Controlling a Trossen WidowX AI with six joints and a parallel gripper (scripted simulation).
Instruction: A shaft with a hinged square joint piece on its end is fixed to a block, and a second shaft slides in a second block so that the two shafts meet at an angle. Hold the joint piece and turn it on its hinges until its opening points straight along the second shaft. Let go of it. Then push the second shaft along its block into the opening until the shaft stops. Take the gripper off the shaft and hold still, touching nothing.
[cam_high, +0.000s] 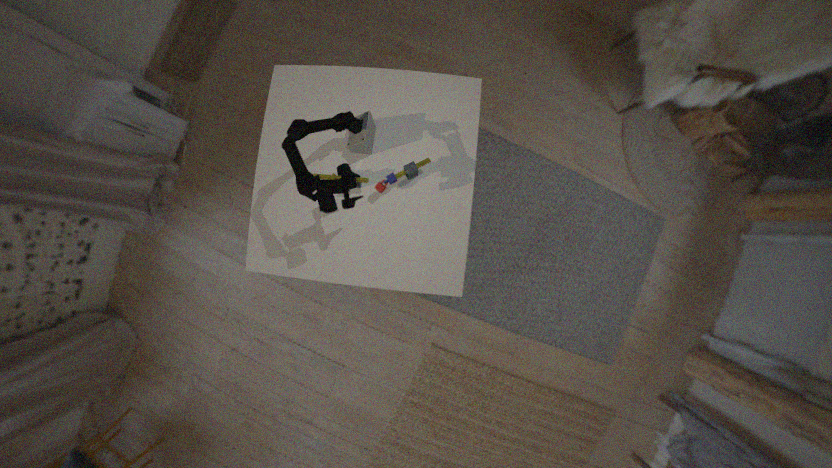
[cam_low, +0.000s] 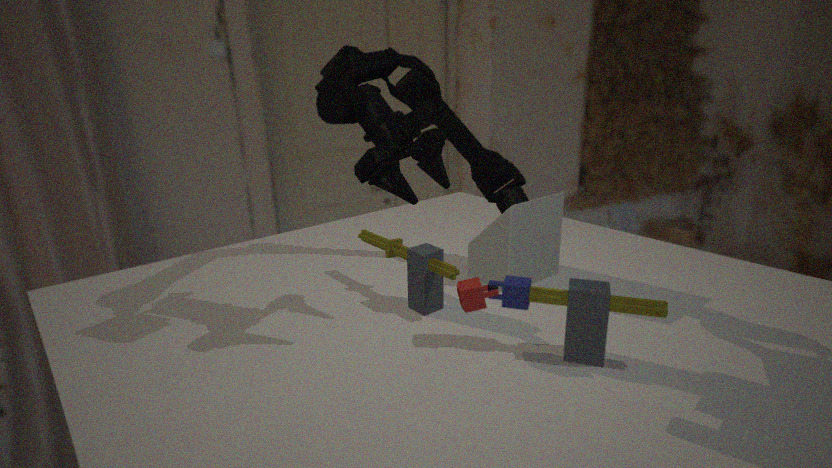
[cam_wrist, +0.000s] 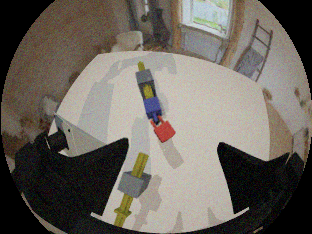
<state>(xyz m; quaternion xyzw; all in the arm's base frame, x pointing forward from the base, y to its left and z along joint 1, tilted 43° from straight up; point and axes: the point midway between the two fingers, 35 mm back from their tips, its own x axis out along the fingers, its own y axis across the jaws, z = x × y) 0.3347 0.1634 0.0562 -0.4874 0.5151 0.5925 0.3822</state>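
Now: the red joint piece 40 mm behind my gripper tip, 60 mm to the left of it and 170 mm below it.
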